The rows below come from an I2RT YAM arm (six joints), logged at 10 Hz.
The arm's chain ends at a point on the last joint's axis. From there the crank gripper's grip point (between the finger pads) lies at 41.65 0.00 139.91 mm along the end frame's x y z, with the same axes.
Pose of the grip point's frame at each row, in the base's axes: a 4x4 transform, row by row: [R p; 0 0 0 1], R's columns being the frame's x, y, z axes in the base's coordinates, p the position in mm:
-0.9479 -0.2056 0.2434 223.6; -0.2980 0.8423 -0.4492 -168.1; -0.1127 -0.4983 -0.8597 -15.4; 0 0 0 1
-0.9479 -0.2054 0.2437 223.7; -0.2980 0.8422 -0.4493 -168.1; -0.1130 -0.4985 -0.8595 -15.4; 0 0 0 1
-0.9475 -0.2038 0.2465 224.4; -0.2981 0.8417 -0.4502 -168.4; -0.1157 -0.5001 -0.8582 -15.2; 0 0 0 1
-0.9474 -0.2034 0.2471 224.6; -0.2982 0.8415 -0.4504 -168.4; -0.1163 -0.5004 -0.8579 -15.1; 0 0 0 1
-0.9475 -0.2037 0.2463 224.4; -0.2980 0.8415 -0.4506 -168.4; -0.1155 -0.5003 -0.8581 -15.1; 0 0 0 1
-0.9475 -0.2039 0.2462 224.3; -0.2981 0.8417 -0.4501 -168.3; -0.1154 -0.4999 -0.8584 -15.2; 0 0 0 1
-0.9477 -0.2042 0.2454 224.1; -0.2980 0.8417 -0.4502 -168.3; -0.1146 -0.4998 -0.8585 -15.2; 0 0 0 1
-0.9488 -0.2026 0.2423 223.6; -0.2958 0.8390 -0.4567 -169.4; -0.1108 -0.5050 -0.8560 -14.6; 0 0 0 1
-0.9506 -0.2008 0.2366 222.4; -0.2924 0.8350 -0.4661 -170.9; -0.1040 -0.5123 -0.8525 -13.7; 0 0 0 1
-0.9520 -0.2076 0.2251 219.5; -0.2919 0.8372 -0.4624 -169.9; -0.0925 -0.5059 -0.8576 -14.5; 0 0 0 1
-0.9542 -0.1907 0.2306 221.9; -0.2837 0.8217 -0.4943 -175.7; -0.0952 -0.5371 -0.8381 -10.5; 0 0 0 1
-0.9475 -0.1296 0.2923 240.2; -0.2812 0.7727 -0.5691 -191.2; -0.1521 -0.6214 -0.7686 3.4; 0 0 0 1
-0.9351 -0.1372 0.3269 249.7; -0.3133 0.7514 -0.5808 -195.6; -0.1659 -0.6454 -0.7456 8.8; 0 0 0 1
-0.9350 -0.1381 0.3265 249.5; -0.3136 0.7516 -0.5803 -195.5; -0.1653 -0.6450 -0.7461 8.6; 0 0 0 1
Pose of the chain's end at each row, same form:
-0.9479 -0.2056 0.2434 229.0; -0.2980 0.8423 -0.4492 -92.8; -0.1127 -0.4983 -0.8597 109.6; 0 0 0 1
-0.9479 -0.2054 0.2437 229.1; -0.2980 0.8422 -0.4493 -92.8; -0.1130 -0.4985 -0.8595 109.6; 0 0 0 1
-0.9475 -0.2038 0.2465 229.4; -0.2981 0.8417 -0.4502 -93.0; -0.1157 -0.5001 -0.8582 109.7; 0 0 0 1
-0.9474 -0.2034 0.2471 229.5; -0.2982 0.8415 -0.4504 -93.0; -0.1163 -0.5004 -0.8579 109.8; 0 0 0 1
-0.9475 -0.2037 0.2463 229.4; -0.2980 0.8415 -0.4506 -92.9; -0.1155 -0.5003 -0.8581 109.8; 0 0 0 1
-0.9475 -0.2039 0.2462 229.3; -0.2981 0.8417 -0.4501 -92.9; -0.1154 -0.4999 -0.8584 109.7; 0 0 0 1
-0.9477 -0.2042 0.2454 229.2; -0.2980 0.8417 -0.4502 -92.9; -0.1146 -0.4998 -0.8585 109.7; 0 0 0 1
-0.9488 -0.2026 0.2423 229.2; -0.2958 0.8390 -0.4567 -93.2; -0.1108 -0.5050 -0.8560 109.8; 0 0 0 1
-0.9506 -0.2008 0.2366 228.9; -0.2924 0.8350 -0.4661 -93.5; -0.1040 -0.5123 -0.8525 109.9; 0 0 0 1
-0.9520 -0.2076 0.2251 227.7; -0.2919 0.8372 -0.4624 -93.0; -0.0925 -0.5059 -0.8576 109.3; 0 0 0 1
-0.9542 -0.1907 0.2306 229.4; -0.2837 0.8217 -0.4943 -94.7; -0.0952 -0.5371 -0.8381 110.7; 0 0 0 1
-0.9475 -0.1296 0.2923 238.8; -0.2812 0.7727 -0.5691 -99.9; -0.1521 -0.6214 -0.7686 117.3; 0 0 0 1
-0.9351 -0.1372 0.3269 242.9; -0.3133 0.7514 -0.5808 -101.3; -0.1659 -0.6454 -0.7456 120.0; 0 0 0 1
-0.9350 -0.1381 0.3265 242.8; -0.3136 0.7516 -0.5803 -101.2; -0.1653 -0.6450 -0.7461 119.9; 0 0 0 1

